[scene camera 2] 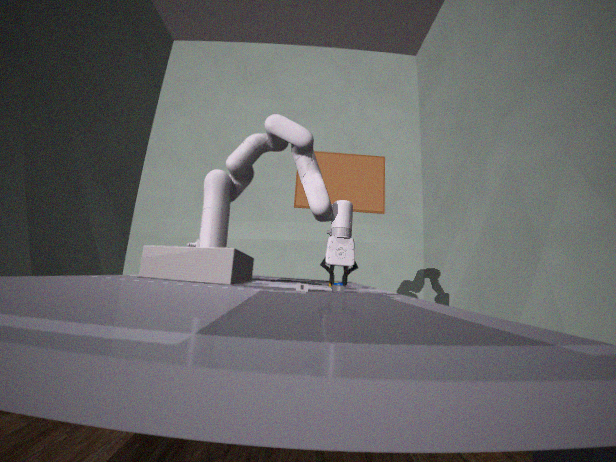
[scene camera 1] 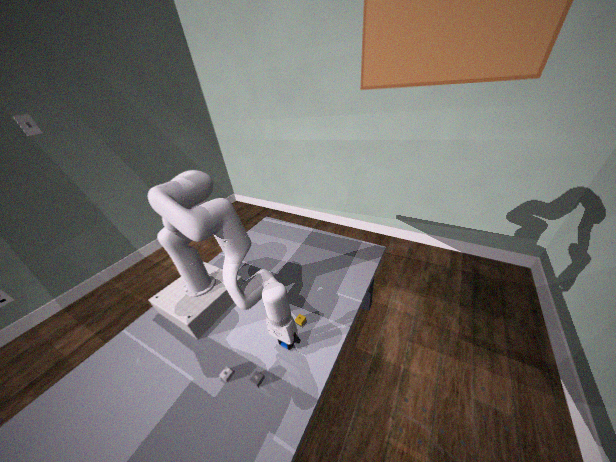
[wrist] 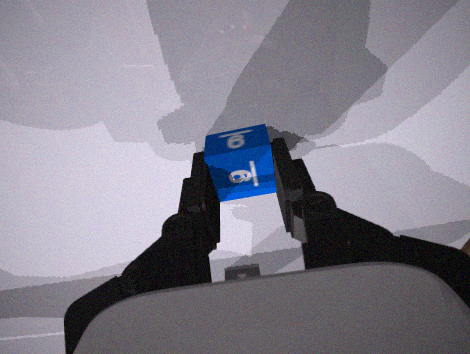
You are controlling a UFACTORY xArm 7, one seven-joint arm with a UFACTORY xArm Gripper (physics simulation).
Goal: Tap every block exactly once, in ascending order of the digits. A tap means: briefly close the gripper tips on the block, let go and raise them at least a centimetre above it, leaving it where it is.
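Observation:
The blue block (scene camera 1: pixel 285 345) (wrist: pixel 245 172) stands on the table with a barred white digit, a 6 or 9, on two faces. My gripper (scene camera 1: pixel 288 342) (scene camera 2: pixel 338 283) (wrist: pixel 242 166) is shut on it, one black finger against each side. A yellow block (scene camera 1: pixel 300 319) sits just behind the gripper in scene camera 1. A white block (scene camera 1: pixel 226 374) (scene camera 2: pixel 301 288) and a dark grey block (scene camera 1: pixel 258 378) (wrist: pixel 241 272) sit nearer the front of that view. The grey one is partly hidden by the gripper body in the wrist view. Their digits are too small or blurred to read.
The pale table (scene camera 1: pixel 165 395) (scene camera 2: pixel 300 405) carries the arm's base box (scene camera 1: pixel 175 307) (scene camera 2: pixel 187 264). The table's long edge drops to the wooden floor (scene camera 1: pixel 425 360) on the right in scene camera 1. Shadows of the arm fall across the table.

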